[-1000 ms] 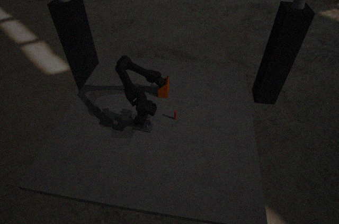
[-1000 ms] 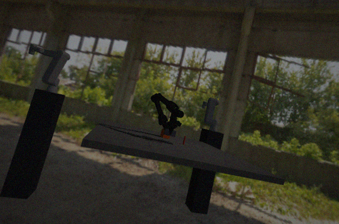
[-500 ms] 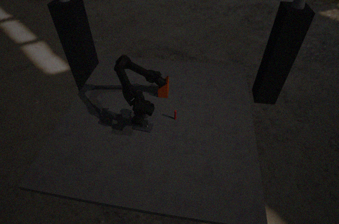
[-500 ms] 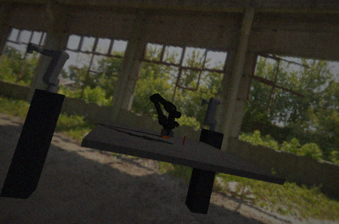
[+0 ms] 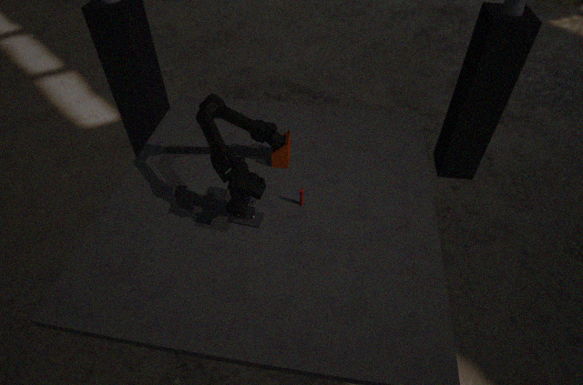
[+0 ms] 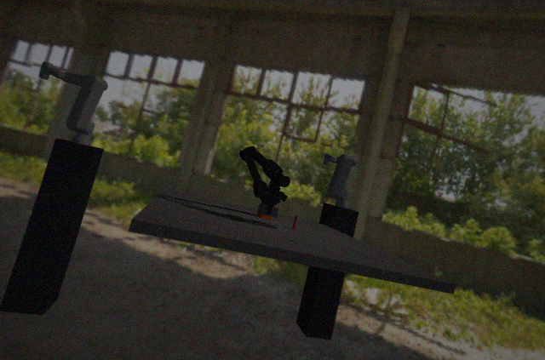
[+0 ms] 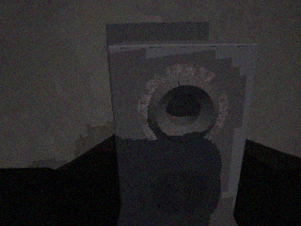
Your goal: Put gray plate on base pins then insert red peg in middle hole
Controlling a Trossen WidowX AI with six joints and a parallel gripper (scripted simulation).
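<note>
The base is 50 mm below my gripper tip. Also, from my gripper tip: gray plate: 30 mm above; red peg: 100 mm behind, 200 mm to the left, 20 mm below.
</note>
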